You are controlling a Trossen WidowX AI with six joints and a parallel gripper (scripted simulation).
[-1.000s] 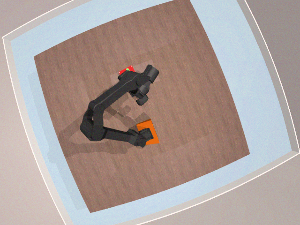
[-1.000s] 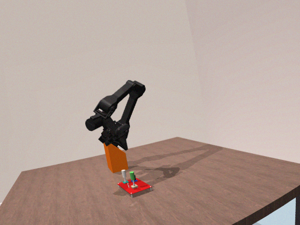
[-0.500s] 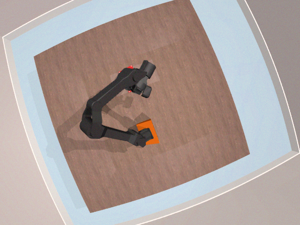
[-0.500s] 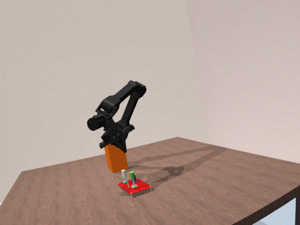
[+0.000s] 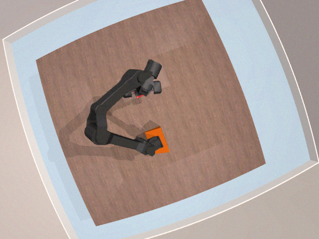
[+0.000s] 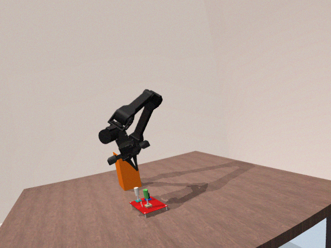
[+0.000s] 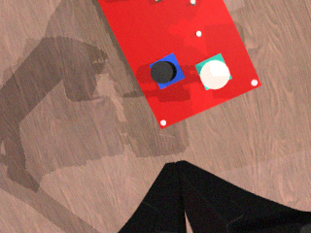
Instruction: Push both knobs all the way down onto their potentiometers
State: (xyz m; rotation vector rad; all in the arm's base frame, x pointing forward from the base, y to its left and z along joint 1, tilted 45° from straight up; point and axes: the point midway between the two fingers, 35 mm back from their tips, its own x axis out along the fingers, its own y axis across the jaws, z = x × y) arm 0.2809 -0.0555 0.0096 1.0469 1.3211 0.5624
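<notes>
My gripper tip is 80 mm above the cream knob, 30 mm to the left of it and 30 mm short of it. Also, from my gripper tip: green knob: 120 mm ahead, 70 mm below, 20 mm to the right.
</notes>
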